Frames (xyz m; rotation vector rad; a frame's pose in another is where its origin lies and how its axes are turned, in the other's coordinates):
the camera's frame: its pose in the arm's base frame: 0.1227 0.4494 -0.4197 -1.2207 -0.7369 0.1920
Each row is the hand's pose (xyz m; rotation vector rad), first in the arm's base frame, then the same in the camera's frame.
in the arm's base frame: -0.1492 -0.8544 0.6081 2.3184 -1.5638 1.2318
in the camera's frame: -0.4494 -1.4607 -0.7032 -1.9323 1.8668 0.6839
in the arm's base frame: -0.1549 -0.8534 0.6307 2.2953 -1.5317 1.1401
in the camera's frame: -0.4440 -1.4821 -0.6956 -2.0059 1.8208 0.7557
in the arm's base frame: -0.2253 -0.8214 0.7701 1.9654 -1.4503 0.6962
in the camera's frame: -0.4239 -1.6134 -0.6074 2.3686 -1.6212 -1.1919
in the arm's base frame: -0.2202 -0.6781 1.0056 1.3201 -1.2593 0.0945
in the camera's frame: -0.2506 -1.7727 -0.4639 1.9318 -0.7265 -1.3644
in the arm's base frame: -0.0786 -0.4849 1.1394 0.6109 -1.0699 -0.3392
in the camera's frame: 0.0098 -1.7890 -0.3790 1.3124 -0.0956 -1.3103
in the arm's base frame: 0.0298 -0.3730 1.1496 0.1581 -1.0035 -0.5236
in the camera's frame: 0.1531 -1.7314 -0.3557 0.8835 0.1291 -1.2138
